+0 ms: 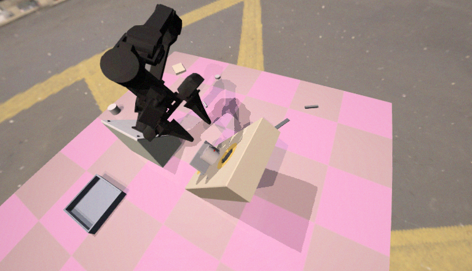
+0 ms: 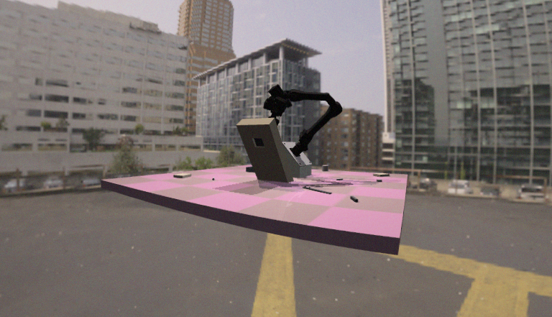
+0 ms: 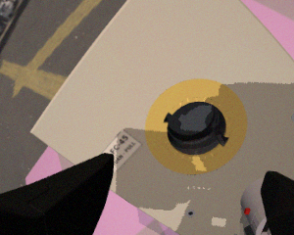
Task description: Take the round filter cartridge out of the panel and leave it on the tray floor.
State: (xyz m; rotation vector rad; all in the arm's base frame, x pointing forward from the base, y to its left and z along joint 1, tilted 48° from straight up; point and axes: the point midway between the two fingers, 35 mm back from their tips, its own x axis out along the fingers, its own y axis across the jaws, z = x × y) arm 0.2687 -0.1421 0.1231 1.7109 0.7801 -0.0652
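Now: gripper tip 140 mm above the round filter cartridge, 20 mm past it and 10 mm to the right of it. Also, from my gripper tip: grey tray: 370 mm behind, 290 mm below, 280 mm to the right; beige service panel: 160 mm below, 30 mm ahead.
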